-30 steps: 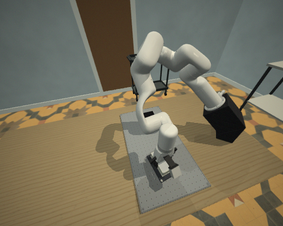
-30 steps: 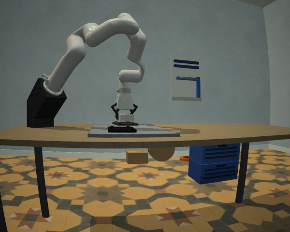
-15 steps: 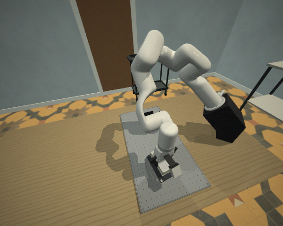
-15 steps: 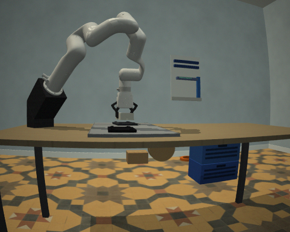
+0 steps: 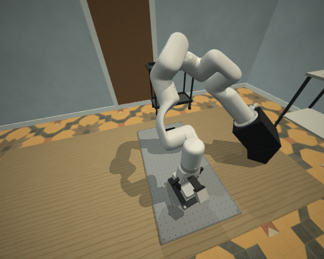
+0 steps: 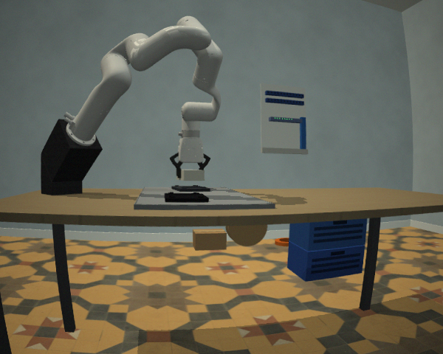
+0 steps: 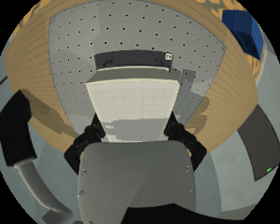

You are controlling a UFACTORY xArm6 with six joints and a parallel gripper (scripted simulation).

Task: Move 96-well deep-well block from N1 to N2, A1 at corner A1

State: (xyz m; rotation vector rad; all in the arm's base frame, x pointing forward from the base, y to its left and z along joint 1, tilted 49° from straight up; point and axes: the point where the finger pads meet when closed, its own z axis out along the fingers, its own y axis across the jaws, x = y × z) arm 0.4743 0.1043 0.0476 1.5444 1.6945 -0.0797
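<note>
Right now my hand is 5 cm above the black plate nest N1. Round my hand: white corner mark: 30 cm to the right, 8 cm behind, 5 cm below; white deep-well block: right at my hand; black plate nest N2: 35 cm to the right, 15 cm behind, 5 cm below.
</note>
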